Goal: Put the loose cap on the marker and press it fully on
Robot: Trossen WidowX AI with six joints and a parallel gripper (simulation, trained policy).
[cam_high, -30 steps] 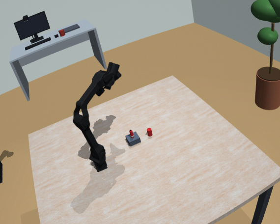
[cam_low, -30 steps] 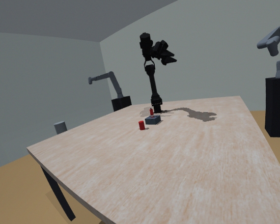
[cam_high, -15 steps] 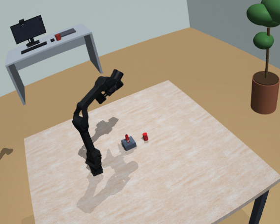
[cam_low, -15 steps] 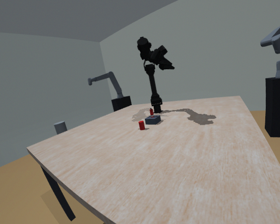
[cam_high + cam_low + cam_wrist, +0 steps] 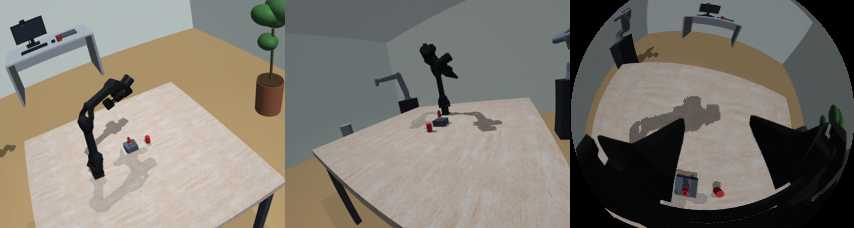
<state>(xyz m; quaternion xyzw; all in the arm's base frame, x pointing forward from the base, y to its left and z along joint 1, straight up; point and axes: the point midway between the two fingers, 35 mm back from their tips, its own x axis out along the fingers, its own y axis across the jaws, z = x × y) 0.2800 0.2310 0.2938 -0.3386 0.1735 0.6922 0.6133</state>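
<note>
Now: gripper tip 250 mm above the red cap, 170 mm to the left of it and 90 mm short of it. From my gripper tip the other things lie so: red marker 200 mm below, 160 mm to the right, 20 mm behind; grey-blue holder block 250 mm below, 160 mm to the right, 20 mm behind.
</note>
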